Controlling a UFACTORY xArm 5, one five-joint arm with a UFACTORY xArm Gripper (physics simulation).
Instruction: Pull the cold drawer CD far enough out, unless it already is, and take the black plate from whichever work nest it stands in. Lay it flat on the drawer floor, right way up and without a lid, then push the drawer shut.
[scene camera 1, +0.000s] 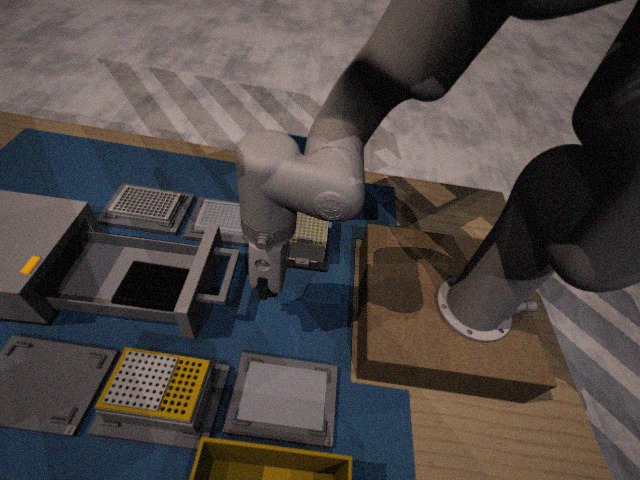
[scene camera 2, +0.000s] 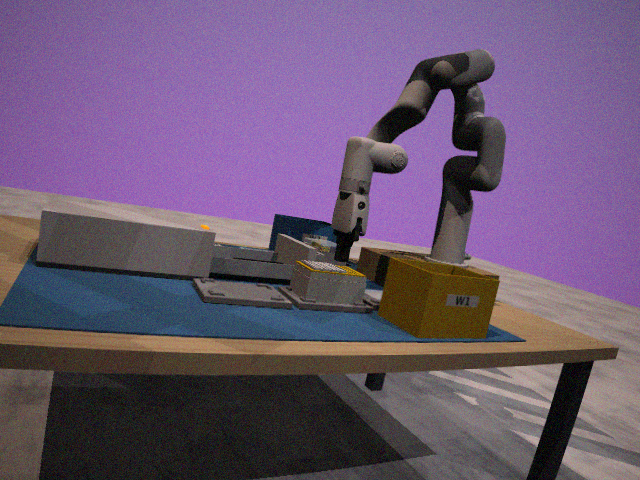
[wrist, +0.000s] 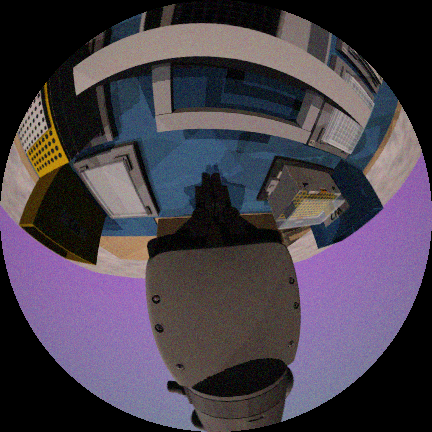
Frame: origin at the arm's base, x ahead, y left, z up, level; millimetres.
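Seen in the pictures: gripper, between the fingertips: (scene camera 1: 268, 292) (scene camera 2: 340, 261) (wrist: 209, 182); arm's base, origin of its link: (scene camera 1: 472, 308) (scene camera 2: 445, 263).
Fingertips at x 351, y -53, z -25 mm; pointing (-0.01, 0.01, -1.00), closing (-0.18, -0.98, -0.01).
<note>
Offsets run from my fingertips to a thing's top centre. "*": to the spot under its first point.
The grey drawer cabinet (scene camera 1: 36, 217) (scene camera 2: 124, 245) has an orange mark on top. Its drawer {* 114 mm ahead, 18 mm right, 34 mm up} (scene camera 1: 199, 273) (scene camera 2: 294, 253) (wrist: 210, 42) stands pulled out. The black plate {195 mm ahead, 39 mm right, 27 mm down} (scene camera 1: 152, 286) (wrist: 227, 16) lies flat on the drawer floor, with no lid visible on it; the drawer front hides part of it in the wrist view. The handle frame {* 63 mm ahead, 31 mm right, 15 mm up} (scene camera 1: 232, 273) (wrist: 230, 122) juts from the drawer front. My gripper (scene camera 1: 264, 295) (scene camera 2: 341, 258) (wrist: 209, 182) is shut and empty, low over the blue mat, just outside the handle and apart from it.
A yellow-topped tip box {153 mm ahead, 148 mm left, 17 mm up} (scene camera 1: 152, 384) (scene camera 2: 330, 281), a nest with a pale plate {* 20 mm back, 161 mm left, 40 mm down} (scene camera 1: 281, 395) and yellow bin W1 {2 mm ahead, 312 mm left, 60 mm up} (scene camera 2: 439, 299) (wrist: 65, 215) stand on one side. A yellow-dotted box {80 mm back, 169 mm right, 18 mm up} (scene camera 1: 310, 235) (wrist: 305, 200), white plates and blue bin W2 {113 mm back, 316 mm right, 60 mm up} (wrist: 355, 200) stand opposite.
</note>
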